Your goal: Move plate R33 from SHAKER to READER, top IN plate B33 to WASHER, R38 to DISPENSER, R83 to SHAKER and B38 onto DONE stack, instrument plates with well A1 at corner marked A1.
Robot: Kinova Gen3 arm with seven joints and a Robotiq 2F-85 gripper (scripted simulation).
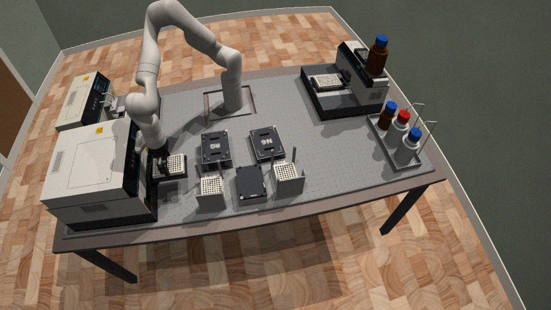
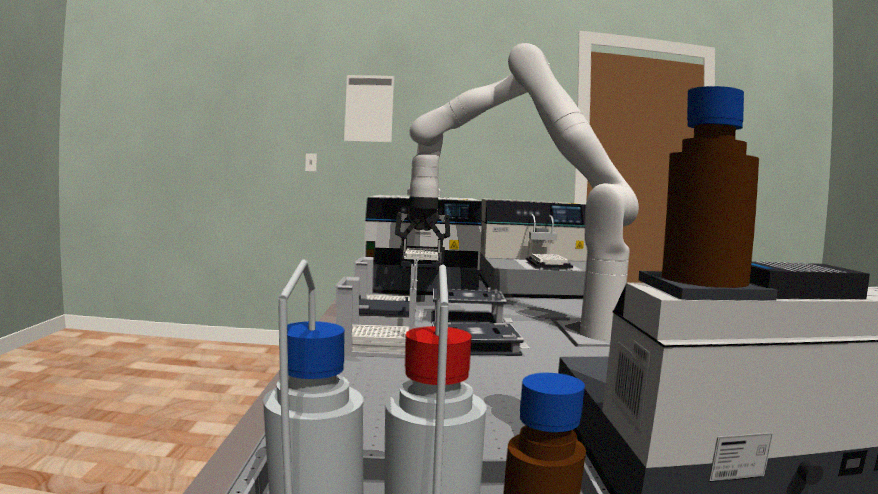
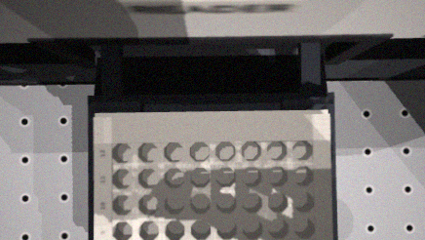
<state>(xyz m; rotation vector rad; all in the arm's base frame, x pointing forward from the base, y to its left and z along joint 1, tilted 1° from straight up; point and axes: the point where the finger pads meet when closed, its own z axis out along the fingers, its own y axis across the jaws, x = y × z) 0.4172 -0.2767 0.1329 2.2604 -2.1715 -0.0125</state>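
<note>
Right now the dark reader tray is 30 mm below my hand. Also, from my hand: regrip nest RG: 120 mm behind, 180 mm to the left, 80 mm below; then reader housing: 10 mm ahead, 290 mm to the right, 100 mm above; then washer nest: 370 mm behind, 200 mm to the right, 40 mm below.
</note>
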